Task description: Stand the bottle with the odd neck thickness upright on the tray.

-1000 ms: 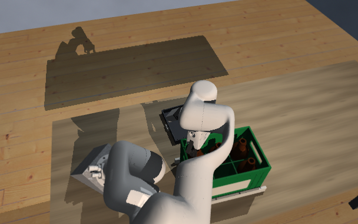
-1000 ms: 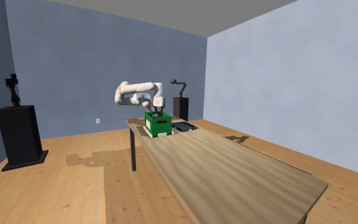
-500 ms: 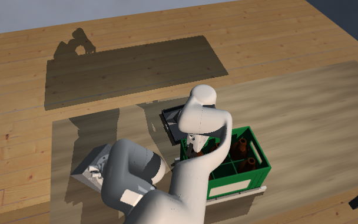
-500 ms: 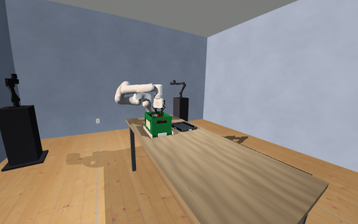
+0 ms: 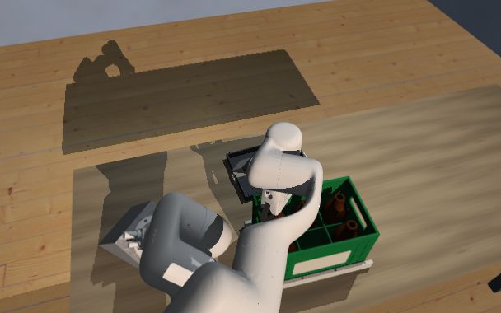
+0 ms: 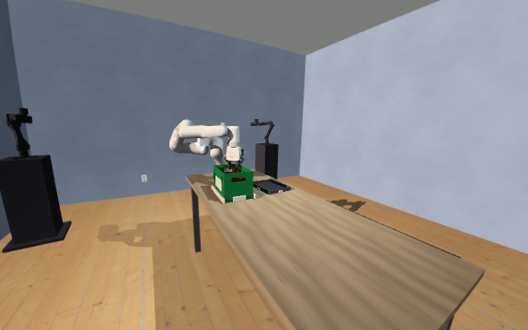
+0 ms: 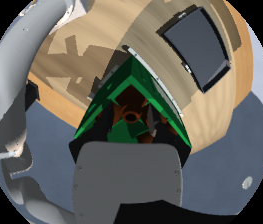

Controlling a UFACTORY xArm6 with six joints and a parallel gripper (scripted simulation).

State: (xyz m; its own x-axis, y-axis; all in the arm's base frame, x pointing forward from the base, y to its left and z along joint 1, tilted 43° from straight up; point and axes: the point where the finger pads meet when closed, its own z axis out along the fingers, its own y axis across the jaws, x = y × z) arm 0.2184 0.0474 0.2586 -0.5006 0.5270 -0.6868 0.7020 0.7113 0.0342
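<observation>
The green crate lies 8 cm below my hand, 8 cm ahead of it and 6 cm to the right of it. From my hand the other things lie so: dark tray: 24 cm to the left, 15 cm below, 11 cm ahead.
</observation>
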